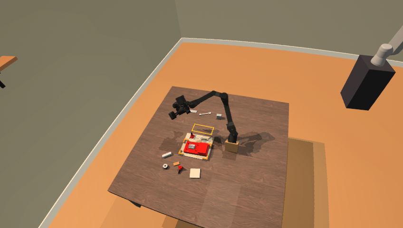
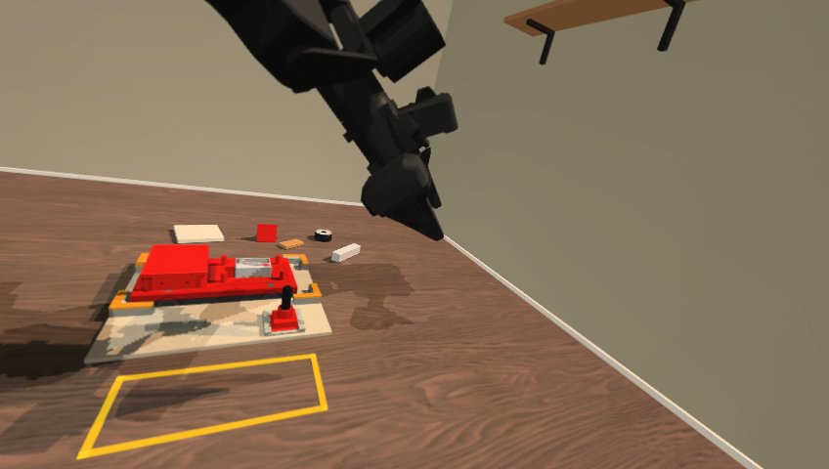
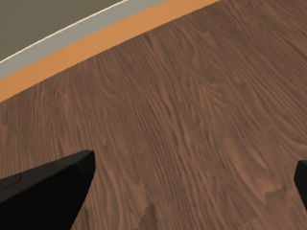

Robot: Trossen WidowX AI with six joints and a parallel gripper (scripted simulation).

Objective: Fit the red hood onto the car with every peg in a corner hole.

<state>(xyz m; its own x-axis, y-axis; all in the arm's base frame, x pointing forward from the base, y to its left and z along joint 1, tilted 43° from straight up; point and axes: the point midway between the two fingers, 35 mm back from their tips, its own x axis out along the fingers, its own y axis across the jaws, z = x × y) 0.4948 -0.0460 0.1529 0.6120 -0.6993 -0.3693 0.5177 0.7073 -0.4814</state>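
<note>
Right now the hood is 28 cm behind my gripper tip, 21 cm to the left of it and 15 cm below it. Also, from my gripper tip: wooden block (9 cm behind, 37 cm to the left, 19 cm below); then tan jig (21 cm behind, 19 cm to the left, 18 cm below); then grey engine block (18 cm behind, 21 cm to the left, 17 cm below).
</note>
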